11 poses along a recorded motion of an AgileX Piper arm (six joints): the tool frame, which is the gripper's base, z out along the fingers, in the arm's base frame.
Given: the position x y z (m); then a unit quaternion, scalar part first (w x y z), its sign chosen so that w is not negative.
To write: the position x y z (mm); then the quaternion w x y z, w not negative. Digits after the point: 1 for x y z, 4 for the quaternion.
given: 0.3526, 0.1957, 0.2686, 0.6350, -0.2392, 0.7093, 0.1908
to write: 352.6, 195.7, 268.6, 0.6350, -0.2392, 0.7093, 0.1908
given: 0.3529, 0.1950, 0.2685, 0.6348, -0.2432, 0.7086, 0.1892
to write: 352.9, 195.0, 268.5, 0.6348, -0.2432, 0.7086, 0.1892
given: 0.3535, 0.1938, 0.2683, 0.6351, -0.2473, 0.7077, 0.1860
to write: 353.5, 193.8, 268.3, 0.6351, -0.2473, 0.7077, 0.1860
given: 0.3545, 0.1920, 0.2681, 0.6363, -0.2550, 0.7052, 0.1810
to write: 354.5, 192.0, 268.1, 0.6363, -0.2550, 0.7052, 0.1810
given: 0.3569, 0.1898, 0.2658, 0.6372, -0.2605, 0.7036, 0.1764
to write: 356.9, 189.8, 265.8, 0.6372, -0.2605, 0.7036, 0.1764
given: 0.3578, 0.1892, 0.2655, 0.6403, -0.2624, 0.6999, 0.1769
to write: 357.8, 189.2, 265.5, 0.6403, -0.2624, 0.6999, 0.1769
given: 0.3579, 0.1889, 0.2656, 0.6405, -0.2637, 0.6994, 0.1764
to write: 357.9, 188.9, 265.6, 0.6405, -0.2637, 0.6994, 0.1764
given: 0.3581, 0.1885, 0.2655, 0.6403, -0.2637, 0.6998, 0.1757
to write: 358.1, 188.5, 265.5, 0.6403, -0.2637, 0.6998, 0.1757
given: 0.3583, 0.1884, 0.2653, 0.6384, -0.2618, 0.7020, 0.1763
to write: 358.3, 188.4, 265.3, 0.6384, -0.2618, 0.7020, 0.1763
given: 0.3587, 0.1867, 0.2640, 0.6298, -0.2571, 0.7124, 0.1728
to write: 358.7, 186.7, 264.0, 0.6298, -0.2571, 0.7124, 0.1728
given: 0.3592, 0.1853, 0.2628, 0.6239, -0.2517, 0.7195, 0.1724
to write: 359.2, 185.3, 262.8, 0.6239, -0.2517, 0.7195, 0.1724
